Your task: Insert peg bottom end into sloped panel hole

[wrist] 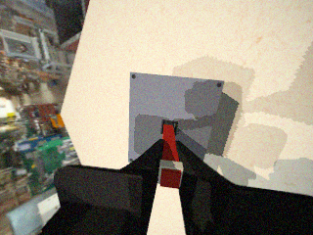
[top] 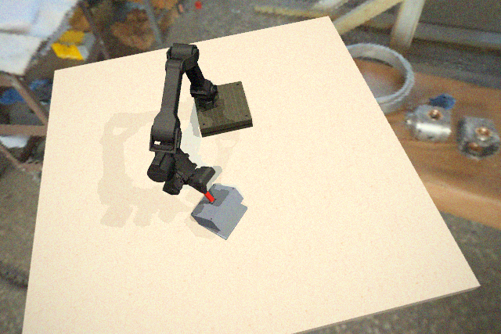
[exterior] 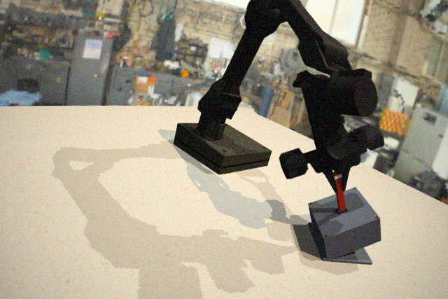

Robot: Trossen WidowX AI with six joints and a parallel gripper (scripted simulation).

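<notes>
My gripper tip is now 10 mm below the red square peg and 10 mm past it. From my gripper tip the other things lie so: grey foot plate: 110 mm below, 40 mm ahead, 30 mm to the left; then grey sloped panel: 60 mm below, 30 mm ahead, 20 mm to the left.
</notes>
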